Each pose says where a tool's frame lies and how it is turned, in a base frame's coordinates. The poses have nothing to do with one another.
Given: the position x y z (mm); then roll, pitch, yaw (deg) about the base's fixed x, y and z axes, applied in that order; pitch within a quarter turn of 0, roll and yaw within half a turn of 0.
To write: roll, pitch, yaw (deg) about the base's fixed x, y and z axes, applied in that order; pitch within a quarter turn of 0, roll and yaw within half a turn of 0; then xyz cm. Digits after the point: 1 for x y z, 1 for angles.
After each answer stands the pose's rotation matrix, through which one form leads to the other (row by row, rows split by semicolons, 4 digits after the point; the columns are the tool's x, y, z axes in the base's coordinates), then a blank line. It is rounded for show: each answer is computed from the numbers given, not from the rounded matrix.
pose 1, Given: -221 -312 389 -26.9 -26.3 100.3
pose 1, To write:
-26.9 -26.3 100.3 -22.1 -31.2 38.9
-0.1603 -0.9133 -0.3745; 0.8820 0.0378 -0.4697; 0.4431 -0.4056 0.7995

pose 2, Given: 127 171 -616 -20.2 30.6 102.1
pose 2, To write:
-20.2 30.6 102.1 12.7 17.1 -61.6
-0.1804 -0.8808 -0.4378; 0.8416 -0.3686 0.3947; -0.5090 -0.2972 0.8078

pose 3, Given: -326 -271 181 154.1 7.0 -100.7
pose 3, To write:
154.1 7.0 -100.7 -32.6 -27.1 18.1
-0.1843 -0.8938 -0.4089; -0.9753 0.1147 0.1888; -0.1219 0.4335 -0.8929

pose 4, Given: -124 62 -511 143.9 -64.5 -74.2
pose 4, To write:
143.9 -64.5 -74.2 -12.4 6.2 -51.1
0.1172 -0.9223 -0.3684; -0.4142 0.2917 -0.8622; 0.9026 0.2537 -0.3478

